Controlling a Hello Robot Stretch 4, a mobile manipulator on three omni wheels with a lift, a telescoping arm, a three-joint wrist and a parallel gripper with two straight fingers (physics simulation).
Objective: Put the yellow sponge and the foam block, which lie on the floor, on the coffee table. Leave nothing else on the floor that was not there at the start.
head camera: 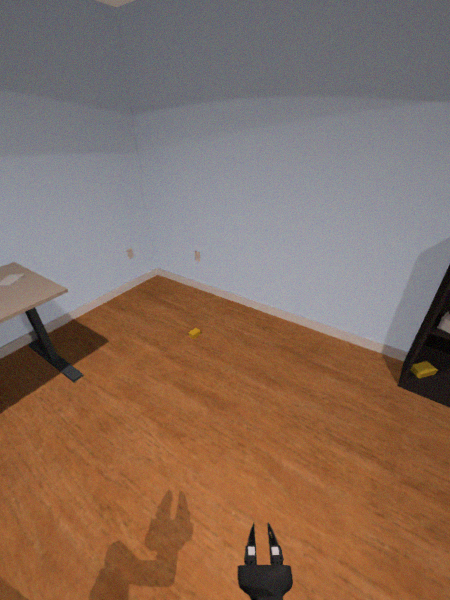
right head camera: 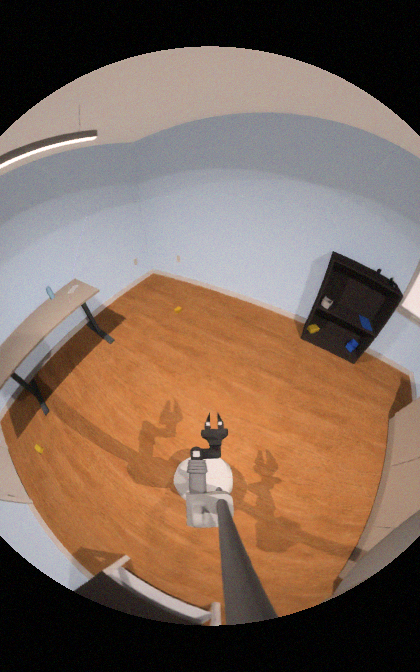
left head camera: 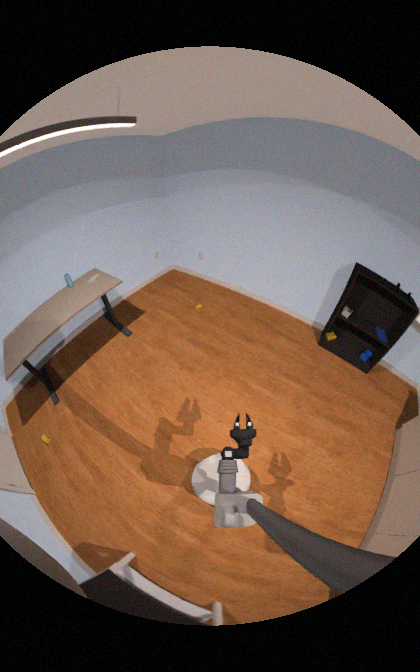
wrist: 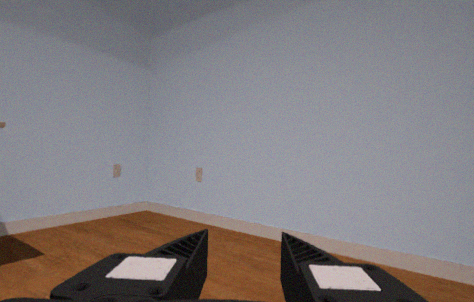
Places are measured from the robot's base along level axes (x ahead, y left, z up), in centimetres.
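Pixels of known places: gripper, fingertip midpoint: (head camera: 260,523) (wrist: 244,253).
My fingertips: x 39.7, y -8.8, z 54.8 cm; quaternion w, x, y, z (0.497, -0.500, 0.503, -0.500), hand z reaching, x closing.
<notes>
Ahead of a thing's pixels: the offset from my fingertips to its top centre. Level surfaces: height alone.
A small yellow piece @(dx +154.6, dy +38.7, dz -53.1 cm) (head camera: 194,332) (left head camera: 199,307) (right head camera: 178,309) lies on the floor near the far room corner. Another yellow piece (left head camera: 45,439) (right head camera: 39,449) lies on the floor at the left, past the near end of the desk. I cannot tell which is the sponge and which the foam block. The coffee table (left head camera: 115,592) (right head camera: 117,589), dark-topped with white parts, shows partly at the bottom left of both side head views. My gripper (head camera: 261,525) (left head camera: 242,415) (right head camera: 214,415) (wrist: 244,253) is open and empty, raised above the floor, far from both pieces.
A desk @(dz +14.4 cm) (head camera: 37,295) (left head camera: 55,310) (right head camera: 40,322) with dark legs stands along the left wall. A black bookshelf (head camera: 425,335) (left head camera: 342,300) (right head camera: 319,295) at the right holds a yellow block @(dx +100.6, dy -127.4, dz -43.1 cm) (head camera: 424,370) (left head camera: 331,336) (right head camera: 313,328) and blue items. A beige cabinet (left head camera: 400,480) (right head camera: 405,460) stands at the right edge.
</notes>
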